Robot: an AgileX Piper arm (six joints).
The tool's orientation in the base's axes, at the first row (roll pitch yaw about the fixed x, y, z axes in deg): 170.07 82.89 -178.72
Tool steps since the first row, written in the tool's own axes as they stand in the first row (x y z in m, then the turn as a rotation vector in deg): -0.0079 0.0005 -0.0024 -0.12 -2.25 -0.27; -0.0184 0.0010 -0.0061 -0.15 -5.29 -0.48; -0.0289 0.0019 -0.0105 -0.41 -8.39 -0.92; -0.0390 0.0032 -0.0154 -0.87 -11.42 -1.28; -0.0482 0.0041 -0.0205 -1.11 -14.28 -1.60; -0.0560 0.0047 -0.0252 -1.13 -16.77 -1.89; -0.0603 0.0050 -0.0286 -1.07 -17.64 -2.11; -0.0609 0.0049 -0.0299 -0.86 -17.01 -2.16; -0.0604 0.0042 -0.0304 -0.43 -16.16 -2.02; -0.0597 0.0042 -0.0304 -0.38 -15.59 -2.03; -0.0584 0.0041 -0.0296 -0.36 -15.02 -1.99; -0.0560 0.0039 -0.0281 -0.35 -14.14 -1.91
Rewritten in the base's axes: -0.0015 0.0000 0.0081 0.19 -2.26 0.10; -0.0039 -0.0002 0.0190 0.57 -5.28 0.09; -0.0070 -0.0001 0.0300 0.78 -8.41 0.34; -0.0108 0.0003 0.0406 1.07 -11.45 0.78; -0.0148 0.0002 0.0504 1.34 -14.32 0.99; -0.0185 -0.0001 0.0587 1.54 -16.81 0.99; -0.0213 -0.0005 0.0634 1.48 -17.71 0.94; -0.0225 -0.0008 0.0642 1.29 -17.10 0.75; -0.0229 -0.0016 0.0637 1.21 -16.24 0.33; -0.0230 -0.0016 0.0630 1.08 -15.69 0.29; -0.0224 -0.0016 0.0616 1.01 -15.12 0.28; -0.0212 -0.0015 0.0591 0.91 -14.24 0.28
